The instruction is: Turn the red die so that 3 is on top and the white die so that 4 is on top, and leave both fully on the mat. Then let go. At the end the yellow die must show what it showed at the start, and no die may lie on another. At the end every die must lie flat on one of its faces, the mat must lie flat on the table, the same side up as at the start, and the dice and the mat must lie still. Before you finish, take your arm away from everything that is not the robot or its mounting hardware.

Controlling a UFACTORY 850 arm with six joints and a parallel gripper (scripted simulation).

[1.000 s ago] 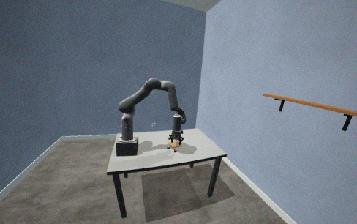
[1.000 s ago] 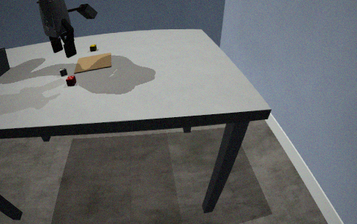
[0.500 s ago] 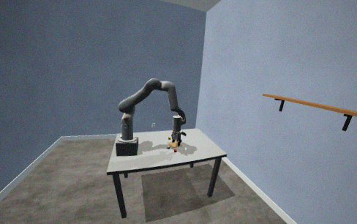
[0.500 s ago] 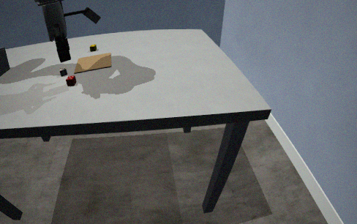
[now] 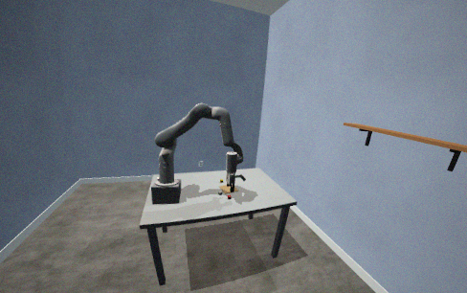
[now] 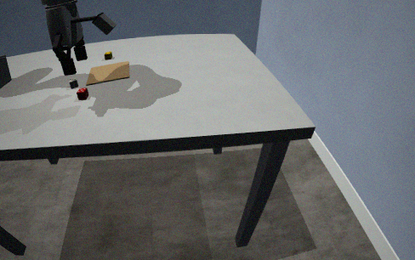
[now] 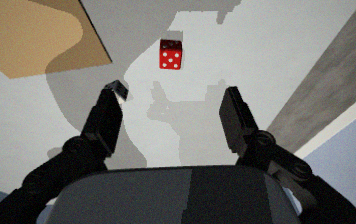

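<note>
My gripper is now 90 mm above the red die. From my hand the other things lie so: tan mat: 10 mm ahead, 160 mm to the left, 100 mm below; white die: 70 mm behind, 70 mm to the left, 90 mm below; yellow die: 40 mm behind, 290 mm to the left, 90 mm below.
</note>
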